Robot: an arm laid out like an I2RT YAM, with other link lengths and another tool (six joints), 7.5 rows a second.
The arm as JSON. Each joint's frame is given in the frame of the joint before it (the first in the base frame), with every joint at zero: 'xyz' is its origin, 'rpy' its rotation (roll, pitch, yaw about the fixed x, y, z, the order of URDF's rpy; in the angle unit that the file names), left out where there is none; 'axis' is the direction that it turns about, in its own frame. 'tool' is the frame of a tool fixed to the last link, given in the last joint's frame.
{
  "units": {
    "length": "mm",
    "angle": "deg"
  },
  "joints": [
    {
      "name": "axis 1",
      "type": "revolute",
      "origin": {
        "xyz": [
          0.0,
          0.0,
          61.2
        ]
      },
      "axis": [
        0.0,
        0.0,
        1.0
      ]
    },
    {
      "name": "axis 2",
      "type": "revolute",
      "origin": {
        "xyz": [
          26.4,
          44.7,
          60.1
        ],
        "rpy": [
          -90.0,
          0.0,
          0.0
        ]
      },
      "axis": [
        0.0,
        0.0,
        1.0
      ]
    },
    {
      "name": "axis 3",
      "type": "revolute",
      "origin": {
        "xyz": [
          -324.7,
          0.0,
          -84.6
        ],
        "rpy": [
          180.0,
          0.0,
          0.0
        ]
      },
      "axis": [
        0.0,
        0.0,
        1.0
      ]
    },
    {
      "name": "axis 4",
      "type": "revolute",
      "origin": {
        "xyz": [
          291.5,
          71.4,
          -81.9
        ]
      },
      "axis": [
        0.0,
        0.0,
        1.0
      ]
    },
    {
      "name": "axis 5",
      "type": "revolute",
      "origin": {
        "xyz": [
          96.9,
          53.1,
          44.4
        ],
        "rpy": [
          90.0,
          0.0,
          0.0
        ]
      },
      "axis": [
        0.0,
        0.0,
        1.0
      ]
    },
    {
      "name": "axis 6",
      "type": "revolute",
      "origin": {
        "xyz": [
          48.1,
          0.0,
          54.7
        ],
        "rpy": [
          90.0,
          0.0,
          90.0
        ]
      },
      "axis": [
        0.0,
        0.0,
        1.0
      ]
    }
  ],
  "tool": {
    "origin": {
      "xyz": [
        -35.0,
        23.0,
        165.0
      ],
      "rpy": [
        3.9,
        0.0,
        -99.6
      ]
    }
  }
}
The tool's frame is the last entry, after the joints.
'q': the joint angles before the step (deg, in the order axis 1, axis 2, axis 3, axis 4, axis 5, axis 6). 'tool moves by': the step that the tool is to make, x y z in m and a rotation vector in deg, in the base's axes. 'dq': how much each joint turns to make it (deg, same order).
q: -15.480, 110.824, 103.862, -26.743, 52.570, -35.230
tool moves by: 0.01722, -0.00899, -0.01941, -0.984, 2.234, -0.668
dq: 0.000, 4.647, 2.842, 1.129, 1.418, -1.515
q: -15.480, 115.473, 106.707, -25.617, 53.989, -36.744
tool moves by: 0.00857, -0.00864, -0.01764, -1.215, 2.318, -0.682
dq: -0.163, 3.094, 0.871, 1.987, 1.443, -2.048
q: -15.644, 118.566, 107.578, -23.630, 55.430, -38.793
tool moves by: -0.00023, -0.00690, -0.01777, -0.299, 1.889, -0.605
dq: -0.438, 1.475, -0.868, 1.433, 0.599, -0.998
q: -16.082, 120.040, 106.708, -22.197, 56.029, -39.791
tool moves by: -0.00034, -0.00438, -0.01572, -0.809, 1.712, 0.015
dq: -0.200, 0.716, -2.305, 3.322, 0.551, -2.067
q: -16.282, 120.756, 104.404, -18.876, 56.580, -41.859
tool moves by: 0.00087, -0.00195, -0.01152, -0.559, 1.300, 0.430
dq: -0.057, 0.498, -1.777, 2.730, 0.118, -1.851
